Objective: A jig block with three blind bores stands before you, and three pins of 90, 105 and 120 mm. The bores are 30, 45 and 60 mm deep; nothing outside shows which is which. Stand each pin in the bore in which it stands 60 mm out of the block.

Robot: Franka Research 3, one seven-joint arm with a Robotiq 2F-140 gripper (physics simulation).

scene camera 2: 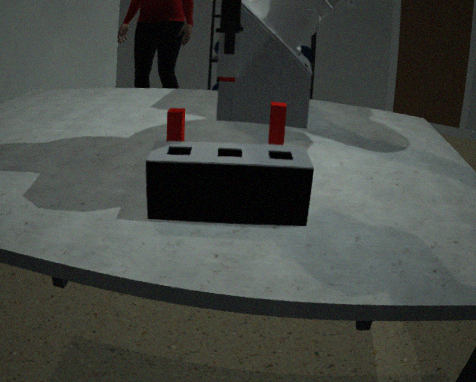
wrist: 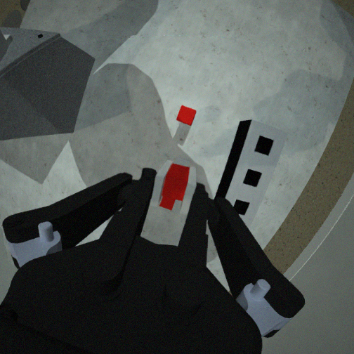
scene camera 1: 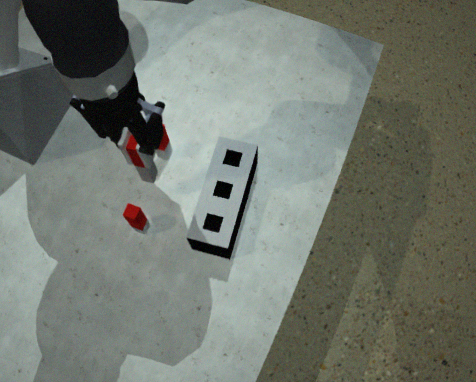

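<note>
My gripper point(scene camera 1: 138, 145) point(scene camera 2: 227, 65) point(wrist: 178, 174) is shut on the middle red pin point(scene camera 1: 135, 151) point(scene camera 2: 226, 79) point(wrist: 176, 181) and holds it above the table; the pads hide much of it. A shorter-looking red pin point(scene camera 1: 135, 216) point(scene camera 2: 176, 125) stands at the left in scene camera 2. A taller-looking red pin point(scene camera 1: 164, 138) point(scene camera 2: 278, 123) point(wrist: 186, 115) stands at the right there, partly behind the gripper in scene camera 1. The jig block point(scene camera 1: 204, 204) point(scene camera 2: 230, 192) point(wrist: 231, 165) stands beside the pins, its three square bores dark and without pins; their depths cannot be seen.
The grey robot base point(scene camera 1: 30, 110) point(scene camera 2: 262, 95) point(wrist: 50, 95) stands behind the pins as seen from scene camera 2. The table edge point(scene camera 2: 200, 297) runs beyond the jig block, on its side away from the pins. A person in red point(scene camera 2: 157, 30) stands in the background.
</note>
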